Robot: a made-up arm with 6 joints.
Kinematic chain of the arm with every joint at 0, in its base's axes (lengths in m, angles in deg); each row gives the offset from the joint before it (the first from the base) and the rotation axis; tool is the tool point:
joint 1: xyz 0 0 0.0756 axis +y
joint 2: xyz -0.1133 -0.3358 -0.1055 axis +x
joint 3: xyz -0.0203 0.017 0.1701 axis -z
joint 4: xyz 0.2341 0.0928 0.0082 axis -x
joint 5: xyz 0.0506 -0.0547 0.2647 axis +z
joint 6: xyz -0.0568 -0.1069 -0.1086 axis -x
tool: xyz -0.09 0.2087 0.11
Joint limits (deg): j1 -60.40..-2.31 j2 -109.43..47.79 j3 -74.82..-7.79 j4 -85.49..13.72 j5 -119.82..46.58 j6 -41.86..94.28
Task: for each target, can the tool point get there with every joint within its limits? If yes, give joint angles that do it. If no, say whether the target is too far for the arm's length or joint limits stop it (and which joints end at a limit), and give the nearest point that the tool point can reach.
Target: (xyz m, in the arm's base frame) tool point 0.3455 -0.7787 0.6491
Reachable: no: joint limits stop it (at a limit: joint 1, joint 2, joint 3, joint 5) | nearest point 0.1945 -0.6303 0.4712 | short by 0.276 m
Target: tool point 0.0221 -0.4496 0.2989
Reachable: yes | joints -38.72 26.35 -57.02 -75.30 -22.50 -29.24
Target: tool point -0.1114 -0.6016 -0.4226
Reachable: no: joint limits stop it (at a limit: joint 2, joint 3, joint 4, joint 5, joint 6) | nearest point -0.0868 -0.4118 -0.3126 | short by 0.221 m
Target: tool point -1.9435 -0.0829 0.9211
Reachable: no: too far | nearest point -0.5794 -0.2509 0.3277 | short by 1.497 m
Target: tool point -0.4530 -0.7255 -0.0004
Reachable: no: joint limits stop it (at a limit: joint 1, joint 2, joint 3, joint 4, joint 6) | nearest point -0.4691 -0.6209 0.0697 | short by 0.127 m
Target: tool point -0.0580 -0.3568 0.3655
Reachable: yes | joints -10.31 23.50 -51.58 -57.48 -15.63 15.90
